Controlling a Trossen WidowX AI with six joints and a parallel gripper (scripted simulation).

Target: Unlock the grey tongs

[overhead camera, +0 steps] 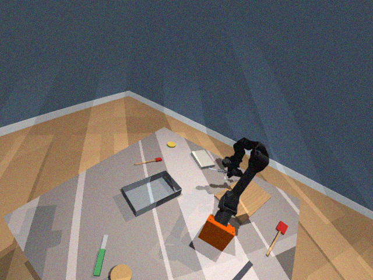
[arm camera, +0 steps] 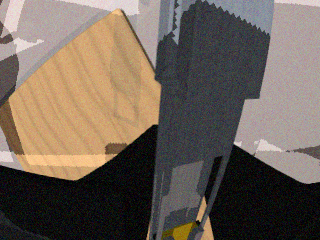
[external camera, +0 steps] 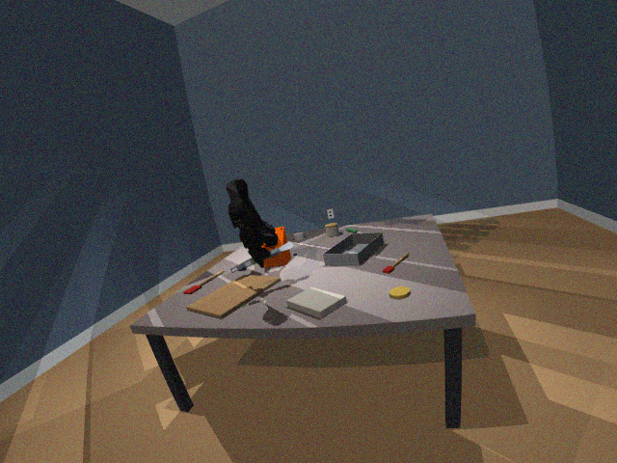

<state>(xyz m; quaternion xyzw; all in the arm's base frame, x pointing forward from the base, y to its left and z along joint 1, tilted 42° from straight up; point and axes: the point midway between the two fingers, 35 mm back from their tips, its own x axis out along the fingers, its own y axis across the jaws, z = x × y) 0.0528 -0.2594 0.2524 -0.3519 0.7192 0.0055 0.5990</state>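
Now: the wooden board 15 cm behind my gripper tip, 10 cm below it and 1 cm to the right of it. Round my gripper tip: green-handled tool (72 cm to the left, 36 cm ahead, 10 cm below); then roasting tin (36 cm ahead, 32 cm to the left, 8 cm below); then yellow lock piece (3 cm above, 2 cm to the right, 2 cm behind).
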